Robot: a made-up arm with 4 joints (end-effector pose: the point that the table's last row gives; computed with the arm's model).
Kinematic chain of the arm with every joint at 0, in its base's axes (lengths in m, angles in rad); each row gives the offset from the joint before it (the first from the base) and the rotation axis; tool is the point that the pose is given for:
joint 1: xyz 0 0 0.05 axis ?
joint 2: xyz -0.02 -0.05 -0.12 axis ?
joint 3: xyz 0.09 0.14 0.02 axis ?
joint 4: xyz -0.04 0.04 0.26 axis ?
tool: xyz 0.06 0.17 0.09
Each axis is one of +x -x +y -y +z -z.
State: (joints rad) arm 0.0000 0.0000 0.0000 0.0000
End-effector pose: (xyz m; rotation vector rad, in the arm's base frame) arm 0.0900 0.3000 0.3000 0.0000 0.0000 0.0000
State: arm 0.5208 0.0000 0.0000 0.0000
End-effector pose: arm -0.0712 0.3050 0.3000 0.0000 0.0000 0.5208
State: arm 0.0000 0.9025 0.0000 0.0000
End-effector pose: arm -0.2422 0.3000 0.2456 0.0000 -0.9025 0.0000
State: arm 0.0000 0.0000 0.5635 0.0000
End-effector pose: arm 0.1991 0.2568 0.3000 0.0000 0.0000 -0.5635
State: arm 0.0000 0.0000 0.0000 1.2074
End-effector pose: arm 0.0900 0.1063 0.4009 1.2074 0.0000 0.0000
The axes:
joint 1: +z
joint 2: -y
joint 3: -z
joint 4: +x

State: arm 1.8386 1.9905 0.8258 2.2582
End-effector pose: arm 0.1084 -0.3276 -0.2121 -1.8563 -0.3669 -0.6963
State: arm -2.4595 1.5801 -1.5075 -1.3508
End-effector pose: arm 0.1947 0.0030 -0.1446 -2.6867 1.2672 -0.2198
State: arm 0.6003 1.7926 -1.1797 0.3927
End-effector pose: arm -0.4479 -0.1000 -0.2156 -0.3548 -1.5961 1.5526
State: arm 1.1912 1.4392 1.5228 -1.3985
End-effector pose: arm -0.1144 -0.0773 0.1932 0.0312 -0.0546 -0.3722
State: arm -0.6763 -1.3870 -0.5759 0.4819
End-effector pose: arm 0.4656 -0.0842 -0.0151 1.2396 1.1190 -0.3650
